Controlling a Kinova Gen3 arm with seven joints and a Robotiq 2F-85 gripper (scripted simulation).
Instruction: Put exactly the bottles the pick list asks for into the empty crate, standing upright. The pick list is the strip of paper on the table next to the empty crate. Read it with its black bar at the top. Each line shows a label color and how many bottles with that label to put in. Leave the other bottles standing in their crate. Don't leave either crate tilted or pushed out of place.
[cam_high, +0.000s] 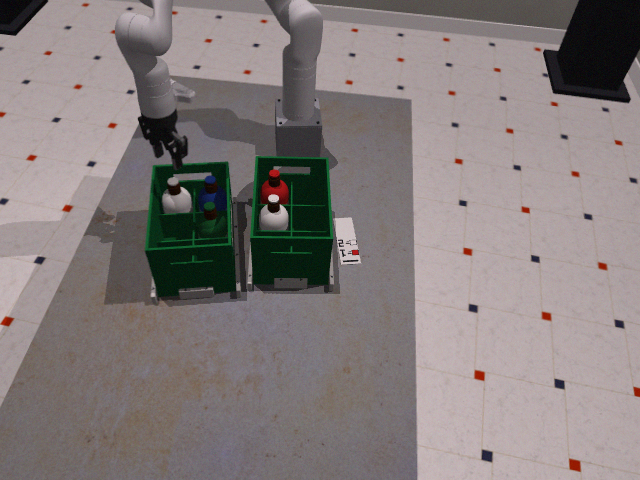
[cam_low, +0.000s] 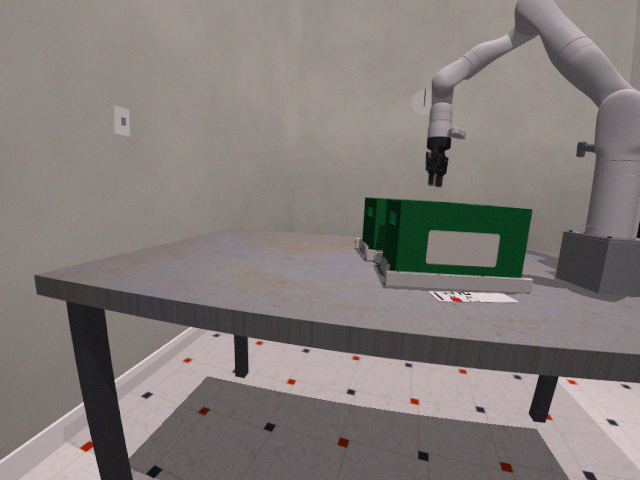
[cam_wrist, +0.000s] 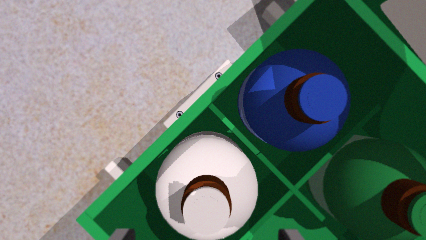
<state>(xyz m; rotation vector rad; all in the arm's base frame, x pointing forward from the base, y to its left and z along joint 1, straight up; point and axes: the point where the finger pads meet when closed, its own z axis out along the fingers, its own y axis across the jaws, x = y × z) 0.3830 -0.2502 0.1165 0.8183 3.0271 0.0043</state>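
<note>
Right now my hand is 20 mm past the blue bottle, 90 mm to the right of it and 150 mm above it. Round my hand: red-label bottle 70 mm behind, 240 mm to the left, 150 mm below; then green bottle 60 mm ahead, 110 mm to the left, 150 mm below; then pick list 20 mm behind, 440 mm to the left, 240 mm below.
</note>
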